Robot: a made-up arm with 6 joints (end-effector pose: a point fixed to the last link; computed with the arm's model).
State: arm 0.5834 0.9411 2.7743 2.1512 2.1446 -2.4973
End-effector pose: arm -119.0 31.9 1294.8 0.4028 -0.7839 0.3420 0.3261
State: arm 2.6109 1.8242 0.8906 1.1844 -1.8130 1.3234
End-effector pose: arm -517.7 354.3 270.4 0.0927 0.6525 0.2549 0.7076
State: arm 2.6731 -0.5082 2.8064 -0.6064 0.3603 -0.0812
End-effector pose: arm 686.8 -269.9 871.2 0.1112 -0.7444 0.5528 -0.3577
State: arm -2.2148 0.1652 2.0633 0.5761 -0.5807 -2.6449
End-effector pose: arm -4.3 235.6 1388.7 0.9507 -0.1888 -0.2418 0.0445
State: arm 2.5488 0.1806 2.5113 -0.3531 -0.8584 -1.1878
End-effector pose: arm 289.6 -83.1 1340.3 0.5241 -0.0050 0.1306 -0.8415
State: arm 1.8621 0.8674 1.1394 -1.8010 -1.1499 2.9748
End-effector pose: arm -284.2 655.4 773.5 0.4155 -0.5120 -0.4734 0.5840
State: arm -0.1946 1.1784 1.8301 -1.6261 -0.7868 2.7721
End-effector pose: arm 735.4 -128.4 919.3 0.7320 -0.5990 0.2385 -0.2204
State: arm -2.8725 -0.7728 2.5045 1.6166 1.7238 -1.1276
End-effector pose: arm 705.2 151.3 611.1 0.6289 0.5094 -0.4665 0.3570
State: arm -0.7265 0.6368 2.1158 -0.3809 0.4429 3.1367
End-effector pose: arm 82.9 -313.0 1399.3 0.0275 -0.1182 -0.1266 0.9845
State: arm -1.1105 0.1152 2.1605 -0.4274 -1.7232 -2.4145
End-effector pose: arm -202.3 54.2 1402.3 0.5911 0.5516 -0.1272 0.5746
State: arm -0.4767 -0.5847 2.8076 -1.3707 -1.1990 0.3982
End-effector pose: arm -632.5 304.7 872.9 0.5860 -0.7784 -0.1468 -0.1707
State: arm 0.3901 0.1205 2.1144 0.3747 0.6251 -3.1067
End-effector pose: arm -198.6 -268.1 1384.3 0.1512 0.4167 0.1620 -0.8816
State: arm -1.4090 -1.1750 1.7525 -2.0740 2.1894 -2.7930
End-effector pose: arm -71.7 717.0 998.6 0.7278 0.4650 0.0107 -0.5039
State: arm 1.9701 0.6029 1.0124 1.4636 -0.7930 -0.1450
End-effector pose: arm -176.0 508.5 1156.8 0.6923 -0.6325 0.2697 0.2192
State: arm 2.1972 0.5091 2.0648 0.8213 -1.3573 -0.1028
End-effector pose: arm 54.5 79.5 1367.5 0.4857 -0.3561 0.4118 0.6839
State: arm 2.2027 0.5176 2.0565 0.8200 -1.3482 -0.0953
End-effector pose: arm 47.9 88.8 1367.5 0.4866 -0.3651 0.4083 0.6806
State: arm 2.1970 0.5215 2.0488 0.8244 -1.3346 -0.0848
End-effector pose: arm 44.8 93.8 1367.7 0.4950 -0.3688 0.4049 0.6745
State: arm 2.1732 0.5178 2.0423 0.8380 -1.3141 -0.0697
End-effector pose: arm 47.4 91.7 1368.6 0.5154 -0.3640 0.4019 0.6636
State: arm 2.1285 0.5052 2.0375 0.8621 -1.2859 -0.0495
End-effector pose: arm 56.3 80.6 1370.2 0.5490 -0.3492 0.3992 0.6460
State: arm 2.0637 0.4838 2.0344 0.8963 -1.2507 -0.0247
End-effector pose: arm 69.4 59.6 1372.2 0.5945 -0.3248 0.3964 0.6197
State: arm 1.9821 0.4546 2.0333 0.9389 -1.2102 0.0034
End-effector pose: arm 83.5 28.5 1374.0 0.6481 -0.2920 0.3927 0.5835
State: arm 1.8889 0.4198 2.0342 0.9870 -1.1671 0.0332
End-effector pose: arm 94.4 -11.1 1374.9 0.7049 -0.2534 0.3877 0.5373
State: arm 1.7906 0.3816 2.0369 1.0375 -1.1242 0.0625
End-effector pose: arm 98.9 -56.3 1374.2 0.7593 -0.2115 0.3811 0.4833
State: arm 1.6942 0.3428 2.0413 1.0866 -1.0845 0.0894
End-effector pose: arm 95.7 -102.8 1371.6 0.8067 -0.1695 0.3731 0.4257
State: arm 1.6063 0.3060 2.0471 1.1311 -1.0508 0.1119
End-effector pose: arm 85.6 -146.4 1367.3 0.8444 -0.1301 0.3646 0.3702
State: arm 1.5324 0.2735 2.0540 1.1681 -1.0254 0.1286
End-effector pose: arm 71.6 -183.8 1361.8 0.8716 -0.0954 0.3567 0.3224
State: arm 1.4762 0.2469 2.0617 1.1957 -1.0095 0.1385
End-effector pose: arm 57.3 -213.5 1355.9 0.8891 -0.0670 0.3502 0.2870
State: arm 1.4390 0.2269 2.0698 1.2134 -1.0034 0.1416
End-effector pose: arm 45.6 -235.4 1350.3 0.8986 -0.0453 0.3460 0.2659
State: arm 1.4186 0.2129 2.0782 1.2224 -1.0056 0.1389
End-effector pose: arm 37.8 -250.9 1345.2 0.9024 -0.0296 0.3440 0.2580
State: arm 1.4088 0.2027 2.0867 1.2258 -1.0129 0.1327
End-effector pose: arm 33.1 -262.5 1340.7 0.9027 -0.0177 0.3434 0.2586
